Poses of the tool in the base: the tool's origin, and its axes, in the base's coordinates. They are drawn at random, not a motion.
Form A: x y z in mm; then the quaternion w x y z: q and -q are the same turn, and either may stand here.
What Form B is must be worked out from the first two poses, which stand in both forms.
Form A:
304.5 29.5 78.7 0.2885 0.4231 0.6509 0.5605
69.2 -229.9 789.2 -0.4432 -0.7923 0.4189 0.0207
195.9 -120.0 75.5 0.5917 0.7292 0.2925 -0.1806
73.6 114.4 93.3 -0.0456 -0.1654 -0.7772 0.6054
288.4 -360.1 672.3 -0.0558 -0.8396 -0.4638 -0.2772
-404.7 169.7 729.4 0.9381 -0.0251 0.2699 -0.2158
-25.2 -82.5 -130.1 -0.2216 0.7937 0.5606 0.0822
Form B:
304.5 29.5 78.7 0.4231 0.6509 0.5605 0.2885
69.2 -229.9 789.2 0.7923 -0.4189 -0.0207 0.4432
195.9 -120.0 75.5 0.7292 0.2925 -0.1806 0.5917
73.6 114.4 93.3 0.1654 0.7772 -0.6054 0.0456
288.4 -360.1 672.3 0.8396 0.4638 0.2772 0.0558
-404.7 169.7 729.4 -0.0251 0.2699 -0.2158 0.9381
-25.2 -82.5 -130.1 -0.7937 -0.5606 -0.0822 0.2216

